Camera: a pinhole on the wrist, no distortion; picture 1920 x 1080 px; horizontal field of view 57.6 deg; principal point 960.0 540.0 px. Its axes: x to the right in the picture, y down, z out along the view. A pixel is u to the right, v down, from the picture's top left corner.
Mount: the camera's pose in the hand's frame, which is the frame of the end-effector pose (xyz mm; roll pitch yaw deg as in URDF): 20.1 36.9 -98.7 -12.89 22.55 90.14
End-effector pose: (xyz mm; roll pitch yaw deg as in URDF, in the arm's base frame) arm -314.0 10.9 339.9 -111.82 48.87 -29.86
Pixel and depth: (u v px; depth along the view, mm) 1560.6 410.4 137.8
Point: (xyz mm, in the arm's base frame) -417.8 23.4 257.1
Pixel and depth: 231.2 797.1 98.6
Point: -349.8 19.7 330.3
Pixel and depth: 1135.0 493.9 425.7
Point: -478.3 293.6 178.0
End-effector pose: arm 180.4 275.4 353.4 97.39 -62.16 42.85
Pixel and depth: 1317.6 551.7 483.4
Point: 203.4 -160.3 397.4
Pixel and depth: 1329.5 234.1 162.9
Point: 141.7 161.4 422.1
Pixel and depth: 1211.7 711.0 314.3
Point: 167.1 12.0 362.2
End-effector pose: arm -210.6 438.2 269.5 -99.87 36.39 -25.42
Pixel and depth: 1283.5 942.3 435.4
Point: -417.5 749.9 129.9
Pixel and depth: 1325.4 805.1 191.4
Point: -316.4 518.4 179.4
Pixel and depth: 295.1 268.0 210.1
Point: -191.2 560.1 213.7
